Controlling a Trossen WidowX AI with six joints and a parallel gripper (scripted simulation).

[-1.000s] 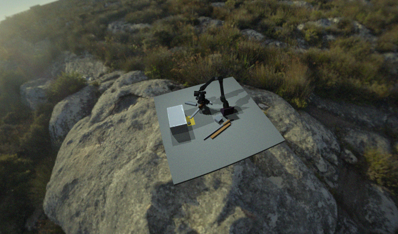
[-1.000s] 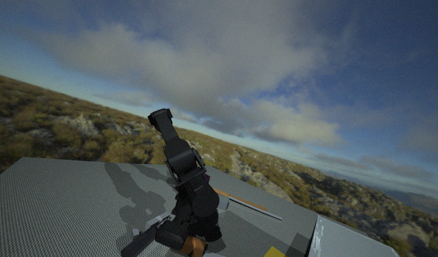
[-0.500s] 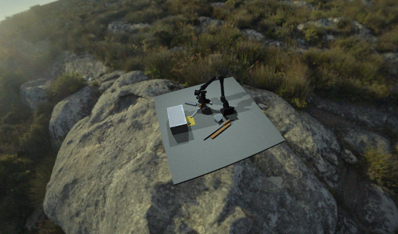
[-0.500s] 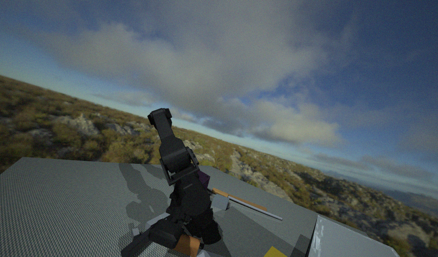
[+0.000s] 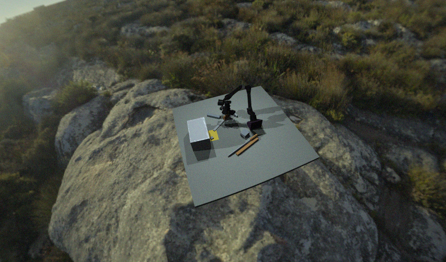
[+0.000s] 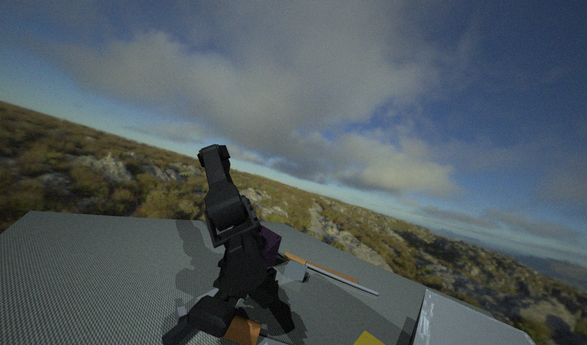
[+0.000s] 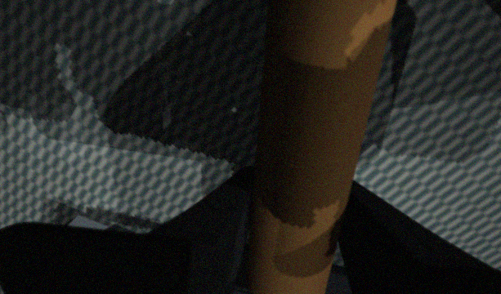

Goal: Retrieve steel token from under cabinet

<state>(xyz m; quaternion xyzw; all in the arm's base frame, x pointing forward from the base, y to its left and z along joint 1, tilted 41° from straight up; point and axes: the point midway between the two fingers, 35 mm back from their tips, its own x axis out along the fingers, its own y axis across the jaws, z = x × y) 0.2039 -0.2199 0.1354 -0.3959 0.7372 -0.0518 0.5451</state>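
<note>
My gripper tip is now 6 cm to the left of the small grey cube and 6 cm past it. Also, from my gripper tip: grey bar: 8 cm behind, 2 cm to the left; then grey block: 34 cm to the left, 5 cm behind, 1 cm above; then wooden stick: 49 cm to the left, 1 cm behind.
</note>
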